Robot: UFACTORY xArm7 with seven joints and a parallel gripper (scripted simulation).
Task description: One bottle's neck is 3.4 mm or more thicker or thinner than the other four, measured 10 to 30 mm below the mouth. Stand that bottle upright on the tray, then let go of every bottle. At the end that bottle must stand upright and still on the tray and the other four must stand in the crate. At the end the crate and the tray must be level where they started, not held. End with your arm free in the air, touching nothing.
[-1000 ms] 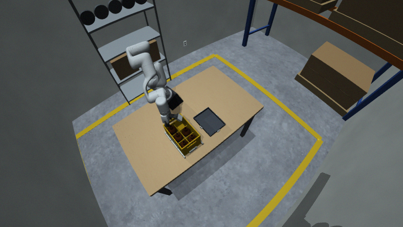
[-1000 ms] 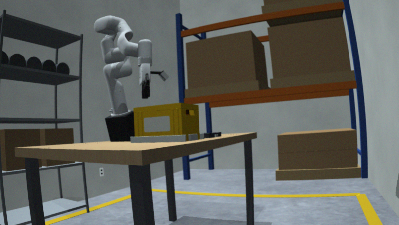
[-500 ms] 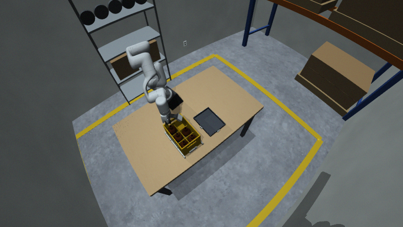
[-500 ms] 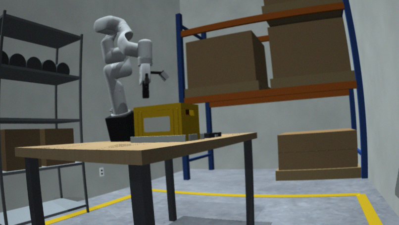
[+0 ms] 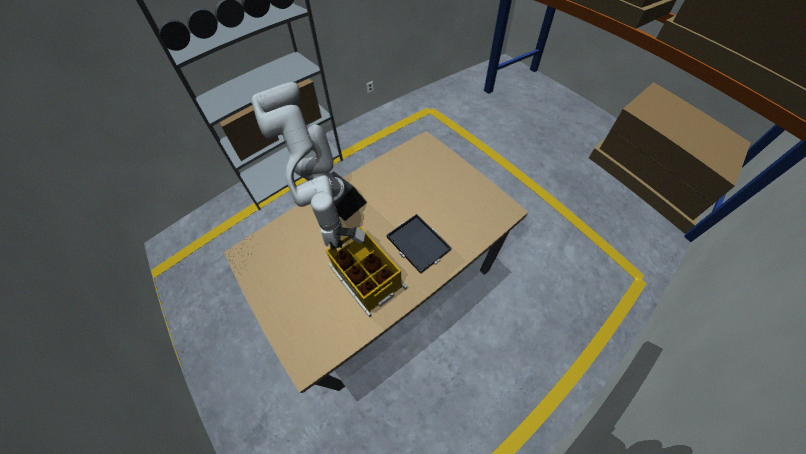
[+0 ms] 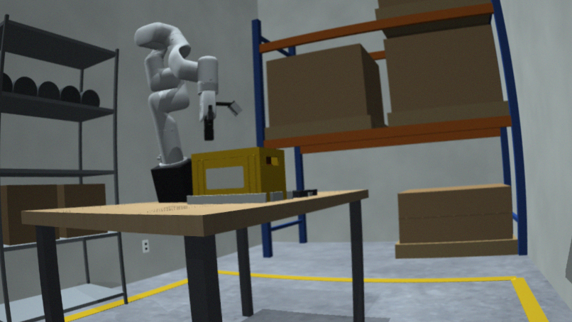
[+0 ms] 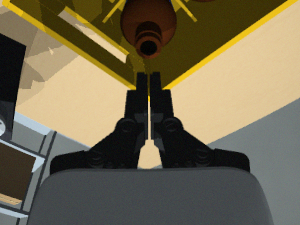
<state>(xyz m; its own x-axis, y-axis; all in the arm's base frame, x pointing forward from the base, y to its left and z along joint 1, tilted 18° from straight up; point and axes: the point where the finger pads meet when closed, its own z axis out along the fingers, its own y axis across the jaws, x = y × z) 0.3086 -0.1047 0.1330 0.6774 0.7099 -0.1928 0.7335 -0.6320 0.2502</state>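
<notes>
My hand is 18 cm short of the bottle, 16 cm above it and 9 cm to the right of it. The rest, counted from my hand: tray (34 cm to the left, 23 cm below, 9 cm ahead); then crate (16 cm below, 9 cm ahead, 5 cm to the left).
</notes>
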